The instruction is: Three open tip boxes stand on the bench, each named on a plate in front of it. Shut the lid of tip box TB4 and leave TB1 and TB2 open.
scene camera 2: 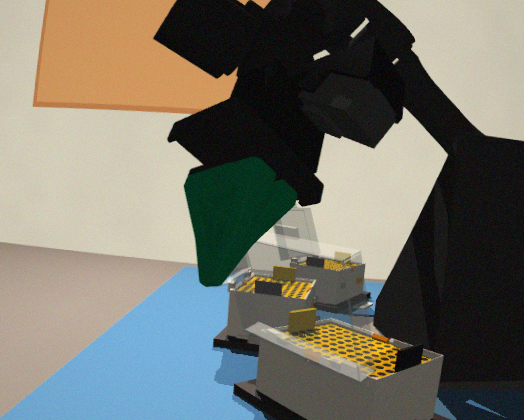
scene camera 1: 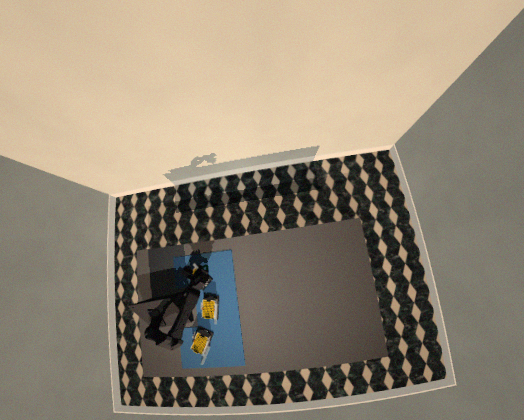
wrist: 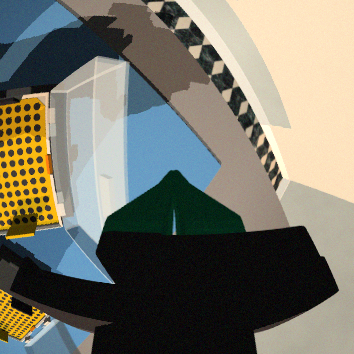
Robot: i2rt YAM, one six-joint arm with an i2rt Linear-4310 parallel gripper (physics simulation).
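Seen in the pictures: gripper, between the fingertips: (scene camera 2: 209, 284) (scene camera 1: 207, 265) (wrist: 173, 177); arm's base, origin of its link: (scene camera 1: 157, 317).
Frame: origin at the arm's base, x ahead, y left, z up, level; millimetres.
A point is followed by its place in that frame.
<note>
TB4 is the nearest box (scene camera 2: 345, 387) {x 258, y 304, z -77 mm} in scene camera 2 and the large one (wrist: 22, 165) {x 263, y 261, z -67 mm} at the left of the wrist view; the arm mostly hides it in scene camera 1. Its clear lid (scene camera 2: 310, 245) {x 291, y 324, z 21 mm} (wrist: 112, 125) {x 289, y 329, z 20 mm} stands open, tilted up from the hinge side away from the arm base. My gripper (scene camera 2: 211, 280) {x 349, y 338, z -8 mm} (wrist: 173, 177) {x 349, y 338, z -8 mm} is shut and empty, its green fingertips beyond the lid's outer side; contact is unclear. The middle box (scene camera 1: 209, 309) {x 340, y 44, z -68 mm} (scene camera 2: 270, 312) (wrist: 20, 317) {x 348, y 59, z -66 mm} and far box (scene camera 1: 201, 343) (scene camera 2: 337, 286) are open. No name plate is readable.
The boxes stand close together in a row on a blue mat (scene camera 1: 227, 325) {x 444, y -76, z -125 mm} (scene camera 2: 150, 350) {x 447, y 164, z -124 mm} (wrist: 150, 140) {x 361, y 370, z -124 mm}. The arm's dark base (scene camera 2: 480, 250) {x 126, y 148, z 10 mm} is at the right in scene camera 2. The grey-brown bench top (scene camera 1: 310, 300) {x 1008, y 76, z -127 mm} extends beyond the mat.
</note>
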